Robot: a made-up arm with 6 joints. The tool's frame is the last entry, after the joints.
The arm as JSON. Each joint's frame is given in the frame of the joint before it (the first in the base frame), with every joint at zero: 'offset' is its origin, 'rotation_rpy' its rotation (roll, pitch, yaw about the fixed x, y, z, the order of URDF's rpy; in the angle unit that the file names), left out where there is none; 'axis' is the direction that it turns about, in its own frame. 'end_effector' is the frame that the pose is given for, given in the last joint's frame.
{
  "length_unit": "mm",
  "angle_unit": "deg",
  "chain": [
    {
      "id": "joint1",
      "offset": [
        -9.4,
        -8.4,
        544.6
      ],
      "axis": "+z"
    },
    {
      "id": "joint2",
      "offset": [
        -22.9,
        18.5,
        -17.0
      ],
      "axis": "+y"
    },
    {
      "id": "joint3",
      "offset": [
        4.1,
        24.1,
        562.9
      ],
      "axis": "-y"
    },
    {
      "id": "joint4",
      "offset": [
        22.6,
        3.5,
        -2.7
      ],
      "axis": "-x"
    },
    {
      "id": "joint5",
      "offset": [
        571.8,
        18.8,
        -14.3
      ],
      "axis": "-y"
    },
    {
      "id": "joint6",
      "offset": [
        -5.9,
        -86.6,
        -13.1
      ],
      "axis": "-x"
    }
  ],
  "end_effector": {
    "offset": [
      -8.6,
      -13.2,
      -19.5
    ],
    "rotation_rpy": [
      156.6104,
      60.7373,
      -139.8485
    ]
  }
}
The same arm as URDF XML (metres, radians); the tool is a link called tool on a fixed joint. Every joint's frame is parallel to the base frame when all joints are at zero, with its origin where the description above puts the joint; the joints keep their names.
<robot name="arm">
<link name="base_link"/>
<link name="link1"/>
<link name="link2"/>
<link name="link3"/>
<link name="link4"/>
<link name="link5"/>
<link name="link6"/>
<link name="tool"/>
<joint name="joint1" type="continuous"><parent link="base_link"/><child link="link1"/><origin xyz="-0.0094 -0.0084 0.5446"/><axis xyz="0 0 1"/></joint>
<joint name="joint2" type="continuous"><parent link="link1"/><child link="link2"/><origin xyz="-0.0229 0.0185 -0.017"/><axis xyz="0 1 0"/></joint>
<joint name="joint3" type="continuous"><parent link="link2"/><child link="link3"/><origin xyz="0.0041 0.0241 0.5629"/><axis xyz="0 -1 0"/></joint>
<joint name="joint4" type="continuous"><parent link="link3"/><child link="link4"/><origin xyz="0.0226 0.0035 -0.0027"/><axis xyz="-1 0 0"/></joint>
<joint name="joint5" type="continuous"><parent link="link4"/><child link="link5"/><origin xyz="0.5718 0.0188 -0.0143"/><axis xyz="0 -1 0"/></joint>
<joint name="joint6" type="continuous"><parent link="link5"/><child link="link6"/><origin xyz="-0.0059 -0.0866 -0.0131"/><axis xyz="-1 0 0"/></joint>
<joint name="tool_joint" type="fixed"><parent link="link6"/><child link="tool"/><origin xyz="-0.0086 -0.0132 -0.0195" rpy="2.7334 1.0601 -2.4408"/></joint>
</robot>

